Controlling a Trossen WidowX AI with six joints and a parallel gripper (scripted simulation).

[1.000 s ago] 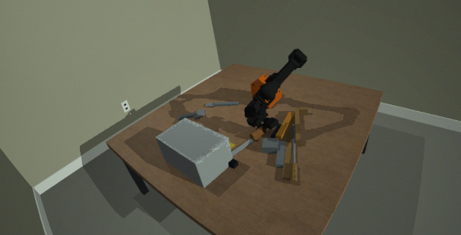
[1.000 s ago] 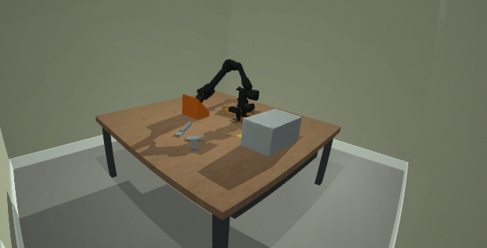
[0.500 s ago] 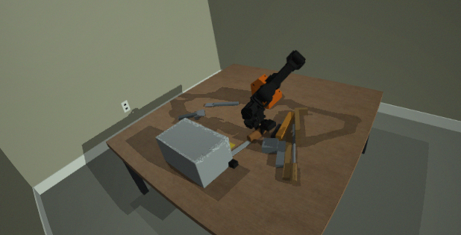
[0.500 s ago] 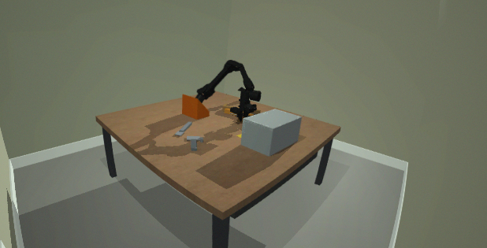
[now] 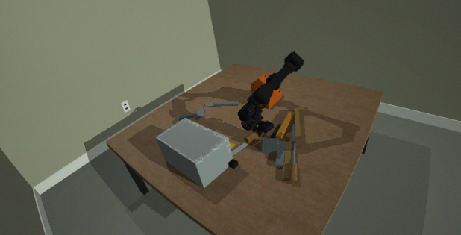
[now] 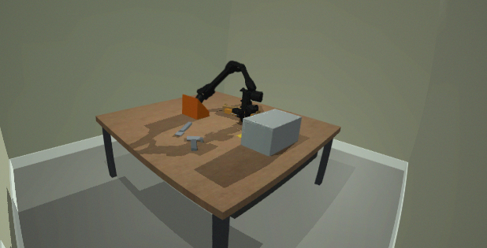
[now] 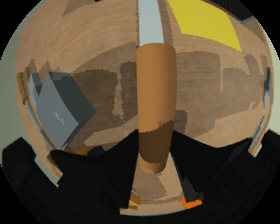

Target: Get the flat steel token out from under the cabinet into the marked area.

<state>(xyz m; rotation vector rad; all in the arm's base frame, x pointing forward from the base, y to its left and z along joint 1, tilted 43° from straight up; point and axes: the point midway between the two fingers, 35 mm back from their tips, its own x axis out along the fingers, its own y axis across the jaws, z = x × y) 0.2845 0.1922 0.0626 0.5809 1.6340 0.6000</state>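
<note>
Right now the grey block is 30 mm ahead of my gripper tip, 110 mm to the left of it and 10 mm above it. The rest, counted from my gripper tip: wooden stick 20 mm ahead, 210 mm to the left; then orange bar 140 mm behind, 80 mm to the left, 10 mm above; then grey t-piece 80 mm ahead, 460 mm to the right.
</note>
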